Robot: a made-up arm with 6 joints.
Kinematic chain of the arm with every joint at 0, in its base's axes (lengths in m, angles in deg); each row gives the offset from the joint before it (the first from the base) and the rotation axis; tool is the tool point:
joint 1: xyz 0 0 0.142 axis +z
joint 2: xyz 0 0.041 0 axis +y
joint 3: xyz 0 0 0.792 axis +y
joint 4: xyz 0 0 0.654 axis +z
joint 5: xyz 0 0 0 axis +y
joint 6: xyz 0 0 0.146 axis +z
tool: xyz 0 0 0
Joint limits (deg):
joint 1: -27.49..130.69
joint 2: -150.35..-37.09
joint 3: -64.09..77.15
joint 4: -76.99..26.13
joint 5: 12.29..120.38
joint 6: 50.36..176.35
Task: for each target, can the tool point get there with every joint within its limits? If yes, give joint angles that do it. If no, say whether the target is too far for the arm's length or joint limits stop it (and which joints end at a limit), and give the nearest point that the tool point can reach.
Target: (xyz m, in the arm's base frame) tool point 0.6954 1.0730 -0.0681
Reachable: no: joint limits stop it (at a limit: joint 1, joint 2, joint 3, joint 4, joint 5) | nearest point 0.1187 -0.0128 -1.0408 | short by 1.568 m
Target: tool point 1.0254 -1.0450 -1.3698
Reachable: no: too far | nearest point 0.7116 -0.8441 -1.0004 | short by 0.525 m
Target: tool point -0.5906 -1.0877 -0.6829
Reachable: yes | joints 61.72 -135.12 13.89 -15.99 64.35 137.68
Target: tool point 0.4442 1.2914 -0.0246
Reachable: no: joint limits stop it (at a limit: joint 1, joint 2, joint 3, joint 4, joint 5) | nearest point -0.7667 0.5077 -0.2704 | short by 1.463 m
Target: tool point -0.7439 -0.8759 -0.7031
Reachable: yes | joints 50.68 -123.85 -18.35 -8.30 103.35 67.32
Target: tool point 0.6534 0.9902 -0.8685
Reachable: no: joint limits stop it (at a limit: joint 1, joint 2, joint 3, joint 4) | nearest point 0.1079 0.0298 -1.1062 | short by 1.130 m
